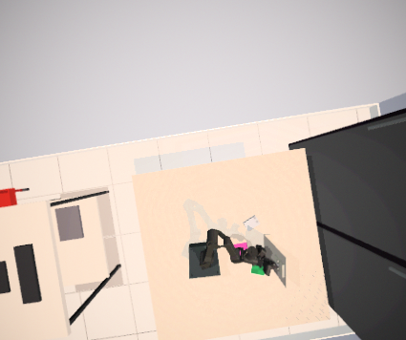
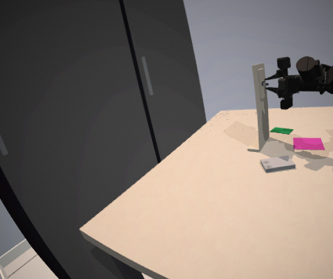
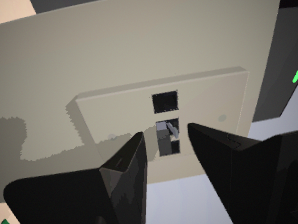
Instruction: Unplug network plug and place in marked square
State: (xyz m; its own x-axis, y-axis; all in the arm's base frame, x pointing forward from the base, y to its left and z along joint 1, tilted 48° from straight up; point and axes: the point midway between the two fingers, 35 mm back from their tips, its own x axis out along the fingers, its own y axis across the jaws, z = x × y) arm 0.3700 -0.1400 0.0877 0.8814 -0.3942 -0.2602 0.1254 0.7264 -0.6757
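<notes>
Now: gripper tip 17 cm past the magenta square, 1 cm to the left of it and 26 cm above it. From my gripper tip the other things lie so: upright grey panel (3 cm ahead, 1 cm to the right, 10 cm below); then grey network plug (1 cm ahead).
</notes>
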